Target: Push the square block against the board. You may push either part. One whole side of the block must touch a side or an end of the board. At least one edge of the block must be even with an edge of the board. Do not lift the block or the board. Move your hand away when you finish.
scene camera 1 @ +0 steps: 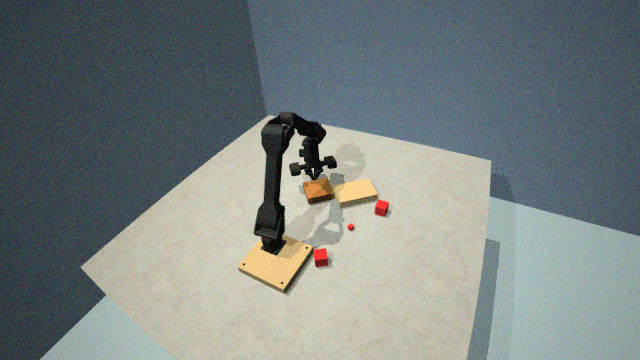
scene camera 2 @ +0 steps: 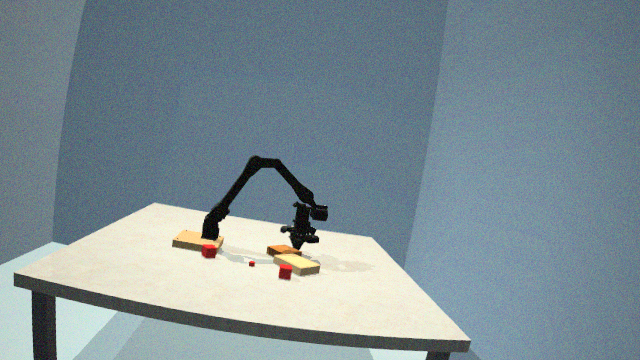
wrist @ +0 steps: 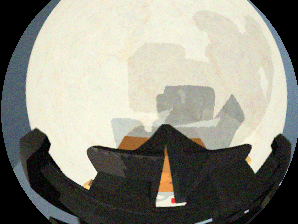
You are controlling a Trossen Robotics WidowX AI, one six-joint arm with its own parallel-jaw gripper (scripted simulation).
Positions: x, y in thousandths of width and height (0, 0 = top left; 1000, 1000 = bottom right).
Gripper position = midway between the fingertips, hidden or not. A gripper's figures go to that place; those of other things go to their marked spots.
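A board (scene camera 1: 545, 540) is 1.11 m from the lens; the gripper (scene camera 1: 491, 504) is 1.22 m from the lens.
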